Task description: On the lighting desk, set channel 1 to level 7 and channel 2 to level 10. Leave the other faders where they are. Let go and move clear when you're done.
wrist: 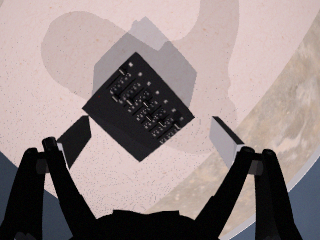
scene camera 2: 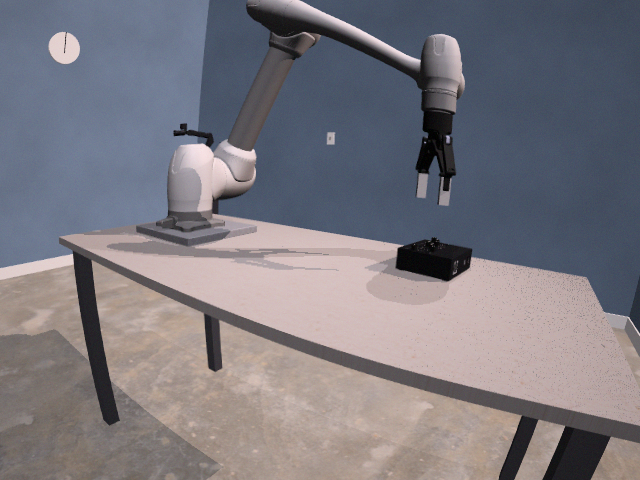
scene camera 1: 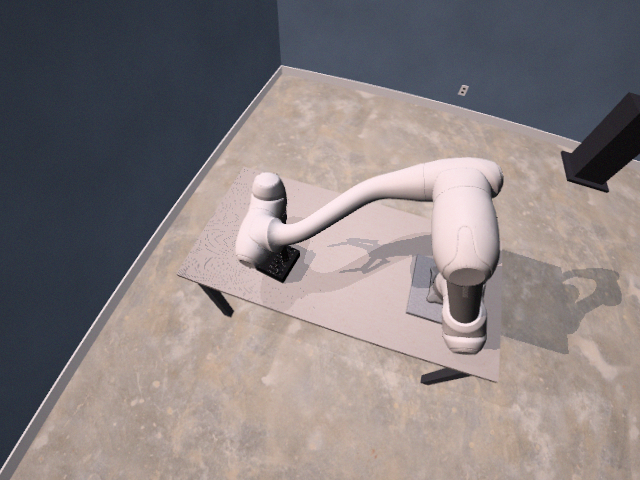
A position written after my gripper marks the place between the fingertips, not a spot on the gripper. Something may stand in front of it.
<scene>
I see my gripper [scene camera 2: 431, 201].
My gripper shows as well in the wrist view [wrist: 149, 127].
</scene>
